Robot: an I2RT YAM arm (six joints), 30 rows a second.
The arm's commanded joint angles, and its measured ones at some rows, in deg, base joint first. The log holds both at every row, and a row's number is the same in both.
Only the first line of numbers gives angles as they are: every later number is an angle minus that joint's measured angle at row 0.
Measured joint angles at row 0:
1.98, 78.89, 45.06, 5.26, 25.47, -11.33
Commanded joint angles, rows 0 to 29:
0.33, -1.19, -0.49, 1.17, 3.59, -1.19
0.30, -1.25, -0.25, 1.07, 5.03, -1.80
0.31, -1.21, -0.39, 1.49, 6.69, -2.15
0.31, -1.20, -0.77, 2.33, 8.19, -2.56
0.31, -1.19, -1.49, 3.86, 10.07, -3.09
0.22, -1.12, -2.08, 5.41, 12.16, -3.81
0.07, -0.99, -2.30, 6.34, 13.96, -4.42
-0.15, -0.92, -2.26, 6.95, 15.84, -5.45
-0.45, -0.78, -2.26, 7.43, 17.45, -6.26
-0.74, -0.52, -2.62, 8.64, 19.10, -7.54
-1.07, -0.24, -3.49, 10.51, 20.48, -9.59
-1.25, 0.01, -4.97, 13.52, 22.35, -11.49
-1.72, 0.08, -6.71, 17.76, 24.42, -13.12
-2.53, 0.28, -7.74, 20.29, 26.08, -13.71
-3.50, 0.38, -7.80, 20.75, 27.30, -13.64
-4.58, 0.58, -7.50, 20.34, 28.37, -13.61
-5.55, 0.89, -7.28, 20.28, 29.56, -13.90
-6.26, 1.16, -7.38, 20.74, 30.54, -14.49
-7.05, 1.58, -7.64, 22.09, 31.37, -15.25
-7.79, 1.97, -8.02, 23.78, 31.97, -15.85
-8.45, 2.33, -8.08, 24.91, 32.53, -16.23
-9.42, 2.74, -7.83, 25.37, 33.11, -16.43
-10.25, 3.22, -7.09, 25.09, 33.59, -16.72
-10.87, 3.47, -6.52, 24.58, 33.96, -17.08
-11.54, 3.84, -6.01, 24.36, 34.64, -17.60
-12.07, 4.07, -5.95, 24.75, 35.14, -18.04
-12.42, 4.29, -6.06, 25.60, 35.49, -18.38
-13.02, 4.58, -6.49, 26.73, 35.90, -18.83
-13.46, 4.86, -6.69, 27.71, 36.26, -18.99
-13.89, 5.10, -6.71, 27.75, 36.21, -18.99
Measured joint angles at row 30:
-13.01, 4.16, -7.30, 23.82, 33.47, -17.79
